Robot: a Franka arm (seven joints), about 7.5 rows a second.
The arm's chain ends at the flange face. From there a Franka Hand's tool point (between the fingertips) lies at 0.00 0.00 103.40 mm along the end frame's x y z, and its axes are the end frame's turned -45 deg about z.
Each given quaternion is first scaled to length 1.
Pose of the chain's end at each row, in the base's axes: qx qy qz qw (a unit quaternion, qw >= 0); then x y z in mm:
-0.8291, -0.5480, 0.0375, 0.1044, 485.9, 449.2, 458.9
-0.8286, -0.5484, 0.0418, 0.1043, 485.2, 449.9, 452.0
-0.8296, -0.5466, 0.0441, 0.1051, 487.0, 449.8, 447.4
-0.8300, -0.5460, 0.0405, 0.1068, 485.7, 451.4, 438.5
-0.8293, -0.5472, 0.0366, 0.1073, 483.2, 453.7, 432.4
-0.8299, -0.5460, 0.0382, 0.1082, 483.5, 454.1, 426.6
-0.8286, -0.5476, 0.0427, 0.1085, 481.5, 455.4, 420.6
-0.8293, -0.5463, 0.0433, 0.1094, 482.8, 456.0, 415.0
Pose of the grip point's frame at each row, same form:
-0.5563, -0.8236, -0.0053, 0.1108, 467.6, 462.9, 358.0
-0.5557, -0.8238, -0.0013, 0.1124, 466.2, 463.0, 351.2
-0.5573, -0.8225, 0.0005, 0.1140, 467.6, 462.8, 346.7
-0.5579, -0.8220, -0.0035, 0.1142, 466.7, 465.2, 337.8
-0.5568, -0.8229, -0.0072, 0.1131, 464.8, 468.0, 331.7
-0.5578, -0.8220, -0.0061, 0.1146, 464.7, 468.4, 325.9
-0.5560, -0.8230, -0.0021, 0.1166, 461.9, 469.2, 320.0
-0.5571, -0.8221, -0.0019, 0.1176, 463.0, 469.9, 314.5

